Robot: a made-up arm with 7 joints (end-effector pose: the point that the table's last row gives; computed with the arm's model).
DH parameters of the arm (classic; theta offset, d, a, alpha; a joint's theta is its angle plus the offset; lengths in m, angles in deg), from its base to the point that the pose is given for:
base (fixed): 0 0 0 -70
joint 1: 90 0 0 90
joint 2: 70 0 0 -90
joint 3: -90 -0.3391 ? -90
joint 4: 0 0 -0.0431 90
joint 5: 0 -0.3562 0 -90
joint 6: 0 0 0 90
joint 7: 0 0 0 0
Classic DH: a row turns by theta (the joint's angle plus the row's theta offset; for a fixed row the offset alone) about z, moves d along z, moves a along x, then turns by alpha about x.
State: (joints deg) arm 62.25 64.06 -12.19 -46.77 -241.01 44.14 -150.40
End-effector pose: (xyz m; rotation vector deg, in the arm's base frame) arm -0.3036 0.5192 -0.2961 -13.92 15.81 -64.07
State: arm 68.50 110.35 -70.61 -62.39 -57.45 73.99 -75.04
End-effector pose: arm -0.2492 0.5858 -0.0180 14.04 -72.92 76.97
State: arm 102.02 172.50 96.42 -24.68 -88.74 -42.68 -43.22
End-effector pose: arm 0.6603 0.2154 -0.0533 -38.82 -35.04 128.79
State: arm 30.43 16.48 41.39 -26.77 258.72 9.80 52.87
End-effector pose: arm -0.2418 0.2821 -0.5876 41.31 18.09 -7.32
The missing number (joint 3, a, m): 0.0381
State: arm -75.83 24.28 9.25 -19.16 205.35 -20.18 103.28
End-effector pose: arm 0.6932 0.0856 -0.0313 42.54 -68.70 -52.63
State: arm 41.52 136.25 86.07 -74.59 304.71 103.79 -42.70
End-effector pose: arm 0.3778 0.1143 0.4550 141.57 15.54 54.02
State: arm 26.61 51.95 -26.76 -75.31 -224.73 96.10 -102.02
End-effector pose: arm 0.0780 0.3010 -0.5133 -86.79 -31.97 -41.19
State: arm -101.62 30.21 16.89 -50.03 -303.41 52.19 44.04
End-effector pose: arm 0.5104 0.0457 0.4229 -88.27 -67.54 17.80
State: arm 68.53 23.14 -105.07 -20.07 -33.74 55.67 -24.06
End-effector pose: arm -0.6570 0.0038 -0.2380 -38.31 62.01 -150.41
